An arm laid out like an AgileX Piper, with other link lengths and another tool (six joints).
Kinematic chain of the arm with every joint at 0, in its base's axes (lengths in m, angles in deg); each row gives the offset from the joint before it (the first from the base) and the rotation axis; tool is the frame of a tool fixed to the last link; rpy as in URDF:
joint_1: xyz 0 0 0.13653 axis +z
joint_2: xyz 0 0 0 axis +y
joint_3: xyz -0.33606 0 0.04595 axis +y
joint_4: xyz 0.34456 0 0.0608 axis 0.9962 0 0.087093
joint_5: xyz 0 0 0 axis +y
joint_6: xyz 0.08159 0 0.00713 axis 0.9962 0 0.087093
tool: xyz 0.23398 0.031 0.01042 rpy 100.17 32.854 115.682
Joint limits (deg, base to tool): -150..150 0..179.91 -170..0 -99.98..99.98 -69.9..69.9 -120..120
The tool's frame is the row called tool.
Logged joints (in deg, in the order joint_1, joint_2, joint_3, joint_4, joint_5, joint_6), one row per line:
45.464, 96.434, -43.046, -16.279, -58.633, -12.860
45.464, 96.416, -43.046, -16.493, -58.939, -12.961
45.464, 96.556, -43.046, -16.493, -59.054, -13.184
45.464, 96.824, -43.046, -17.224, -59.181, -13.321
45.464, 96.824, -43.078, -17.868, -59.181, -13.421
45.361, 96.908, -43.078, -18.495, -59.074, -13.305
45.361, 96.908, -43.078, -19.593, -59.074, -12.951
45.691, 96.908, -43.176, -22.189, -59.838, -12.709
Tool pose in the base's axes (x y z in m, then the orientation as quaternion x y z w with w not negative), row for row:
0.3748, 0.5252, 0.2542, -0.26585, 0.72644, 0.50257, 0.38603
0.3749, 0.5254, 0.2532, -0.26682, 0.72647, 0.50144, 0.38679
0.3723, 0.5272, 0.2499, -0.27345, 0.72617, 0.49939, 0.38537
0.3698, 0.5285, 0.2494, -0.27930, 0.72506, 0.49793, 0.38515
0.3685, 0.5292, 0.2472, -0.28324, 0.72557, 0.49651, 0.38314
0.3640, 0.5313, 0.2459, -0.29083, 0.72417, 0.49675, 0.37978
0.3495, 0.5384, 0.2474, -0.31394, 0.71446, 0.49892, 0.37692
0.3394, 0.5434, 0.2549, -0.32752, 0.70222, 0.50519, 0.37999
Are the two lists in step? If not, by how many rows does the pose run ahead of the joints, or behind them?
The pose runs 1 row ahead of the joints: the pose in row i belongs to the joints in row i + 1.
